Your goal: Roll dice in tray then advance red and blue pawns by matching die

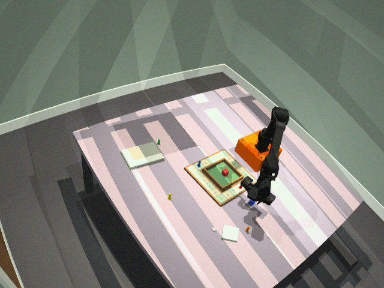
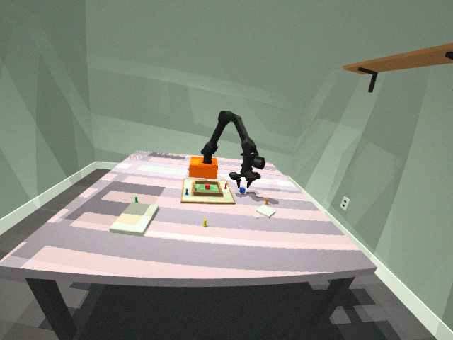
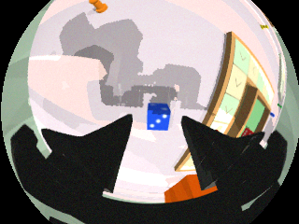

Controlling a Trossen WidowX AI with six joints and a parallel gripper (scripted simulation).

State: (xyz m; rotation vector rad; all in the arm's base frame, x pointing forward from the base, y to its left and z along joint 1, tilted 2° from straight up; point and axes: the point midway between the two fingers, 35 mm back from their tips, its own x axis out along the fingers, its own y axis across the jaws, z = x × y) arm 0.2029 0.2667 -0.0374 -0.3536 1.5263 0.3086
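My gripper tip is now 10 mm short of the red pawn and 110 mm to the left of it. The rest, counted from my gripper tip: orange pawn (110 mm ahead, 140 mm to the left, 10 mm below); then blue pawn (160 mm ahead, 310 mm to the right); then yellow pawn (380 mm ahead, 160 mm to the right, 10 mm below).
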